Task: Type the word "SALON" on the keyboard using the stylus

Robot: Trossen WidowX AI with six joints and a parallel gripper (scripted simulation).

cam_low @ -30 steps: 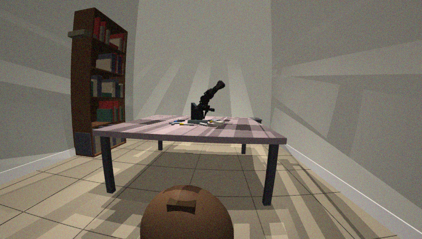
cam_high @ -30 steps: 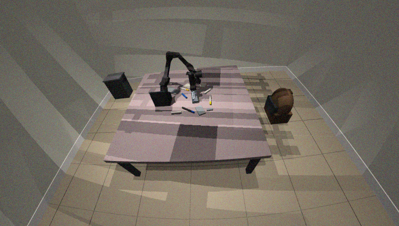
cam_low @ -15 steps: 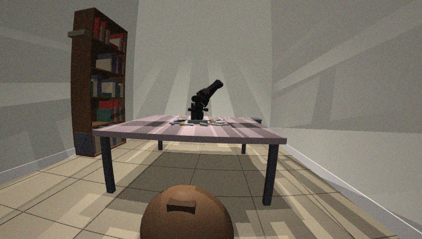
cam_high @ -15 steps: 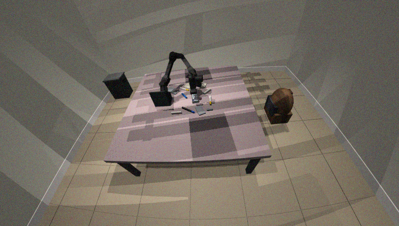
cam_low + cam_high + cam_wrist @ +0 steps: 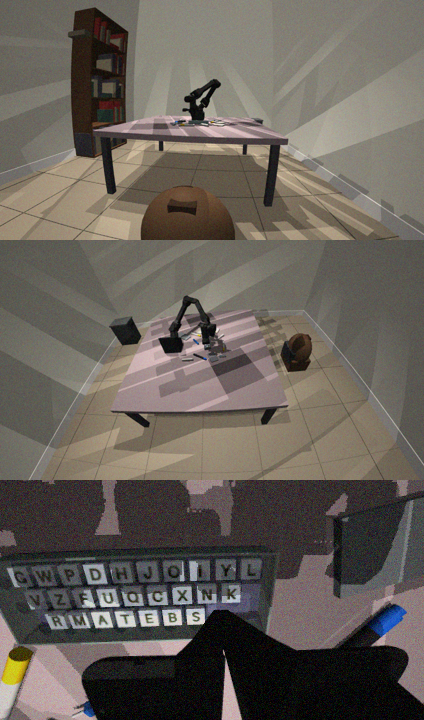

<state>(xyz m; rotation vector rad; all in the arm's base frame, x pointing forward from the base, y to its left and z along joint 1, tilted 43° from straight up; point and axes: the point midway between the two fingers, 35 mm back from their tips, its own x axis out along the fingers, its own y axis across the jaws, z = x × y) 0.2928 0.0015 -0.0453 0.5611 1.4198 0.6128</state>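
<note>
Right now my gripper tip is 130 mm past the blue stylus, 110 mm to the right of it and 30 mm above it. Round my gripper tip: white notepad (260 mm to the left, 70 mm behind, 30 mm below); stylus tip (150 mm behind, 140 mm to the left, 30 mm below); small grey block (140 mm to the right, 140 mm ahead, 30 mm below).
</note>
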